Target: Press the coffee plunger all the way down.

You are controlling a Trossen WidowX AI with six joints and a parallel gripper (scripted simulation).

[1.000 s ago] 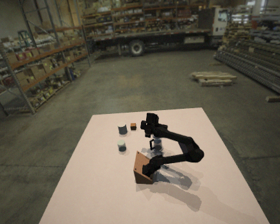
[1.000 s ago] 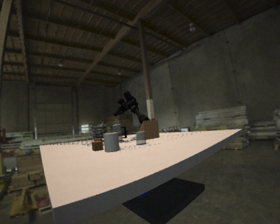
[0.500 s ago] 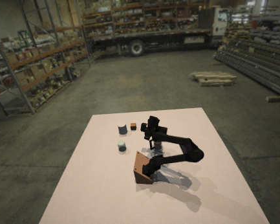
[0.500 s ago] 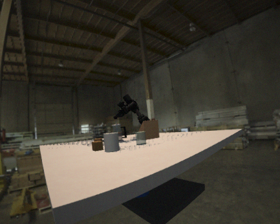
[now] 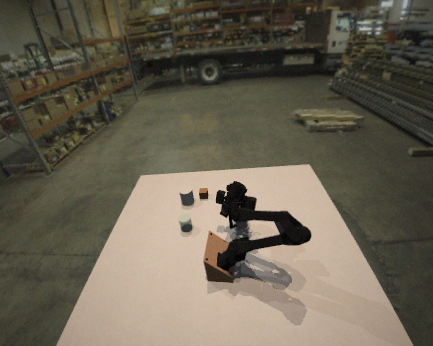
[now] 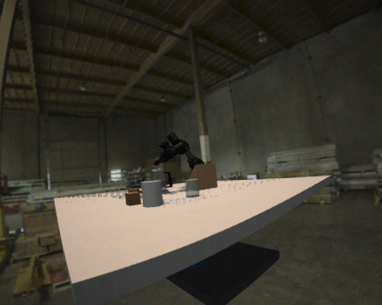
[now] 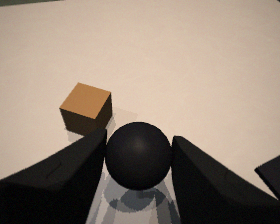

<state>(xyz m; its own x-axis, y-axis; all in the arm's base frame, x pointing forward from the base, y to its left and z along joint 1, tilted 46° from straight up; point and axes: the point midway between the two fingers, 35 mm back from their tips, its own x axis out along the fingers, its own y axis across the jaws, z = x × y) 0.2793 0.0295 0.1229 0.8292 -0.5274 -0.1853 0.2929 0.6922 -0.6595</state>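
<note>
My gripper tip is 3 cm past the glass coffee press, 1 cm to the right of it and 9 cm above it.
</note>
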